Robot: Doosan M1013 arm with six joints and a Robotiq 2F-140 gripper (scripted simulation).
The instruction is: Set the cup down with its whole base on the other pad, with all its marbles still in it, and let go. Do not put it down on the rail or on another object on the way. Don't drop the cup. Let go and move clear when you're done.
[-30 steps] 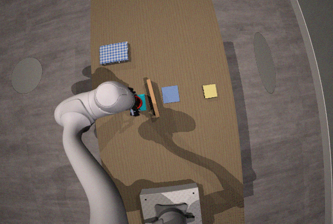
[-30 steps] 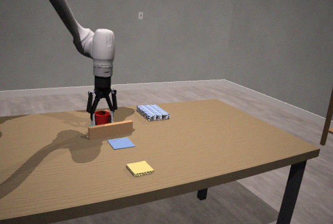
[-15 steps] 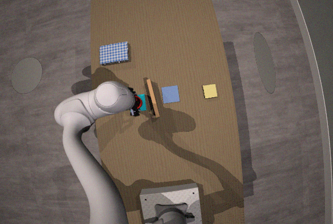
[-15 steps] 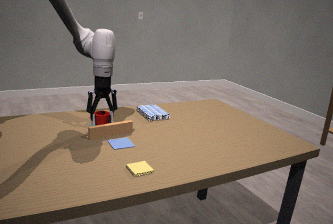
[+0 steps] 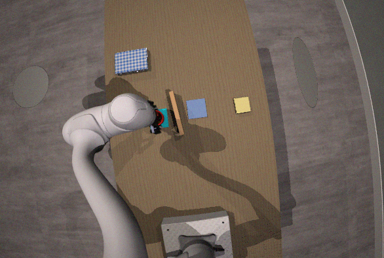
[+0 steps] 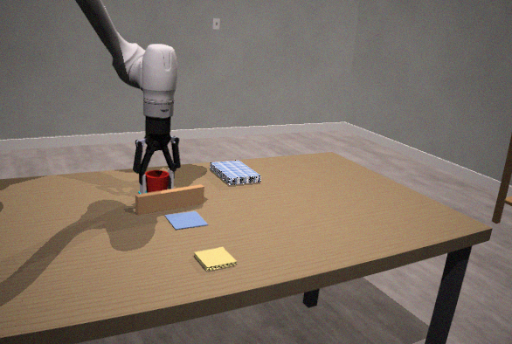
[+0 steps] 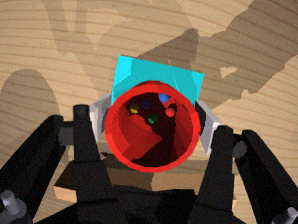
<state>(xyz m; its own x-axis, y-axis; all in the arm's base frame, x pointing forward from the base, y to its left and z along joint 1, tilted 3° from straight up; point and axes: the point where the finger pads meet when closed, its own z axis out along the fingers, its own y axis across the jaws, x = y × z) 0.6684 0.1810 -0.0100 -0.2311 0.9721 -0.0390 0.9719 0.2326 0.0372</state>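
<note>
Now: the red cup 20 mm below my hand. Also, from my hand: cyan pad: 50 mm below; wooden rail: 100 mm to the right, 20 mm below, 20 mm ahead; blue pad: 190 mm to the right, 50 mm below, 50 mm ahead.
</note>
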